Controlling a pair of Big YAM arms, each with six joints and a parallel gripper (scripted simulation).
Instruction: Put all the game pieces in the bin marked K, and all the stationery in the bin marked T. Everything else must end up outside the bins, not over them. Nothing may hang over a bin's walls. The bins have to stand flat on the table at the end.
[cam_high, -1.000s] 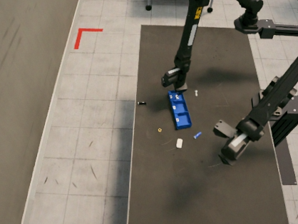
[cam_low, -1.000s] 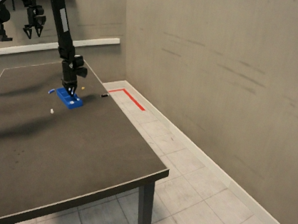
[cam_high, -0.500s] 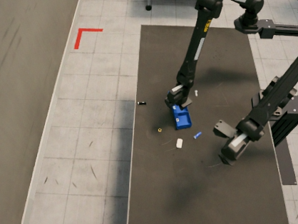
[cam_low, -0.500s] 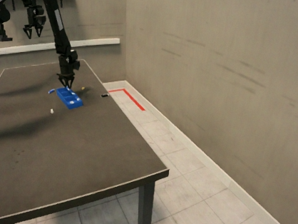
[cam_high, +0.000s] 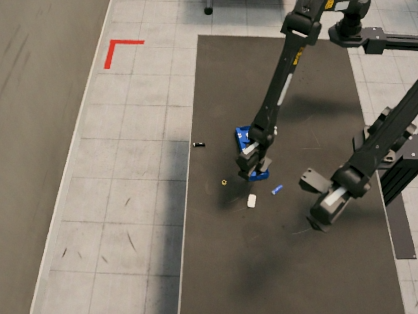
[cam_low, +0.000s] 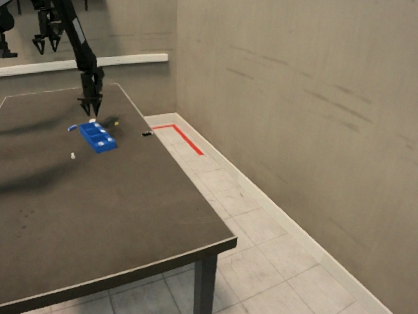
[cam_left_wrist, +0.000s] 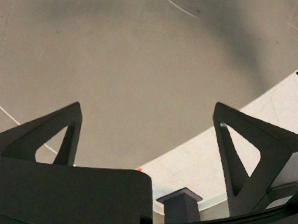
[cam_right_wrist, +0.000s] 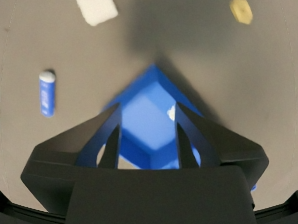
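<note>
The white block lies 90 mm to the left of my right hand and 70 mm below it. The rest, counted from my right hand: yellow ring 110 mm ahead, 10 mm to the left, 70 mm below; then blue bin 10 mm behind, 130 mm to the right, 60 mm below; then black item 220 mm ahead, 170 mm to the right, 70 mm below.
</note>
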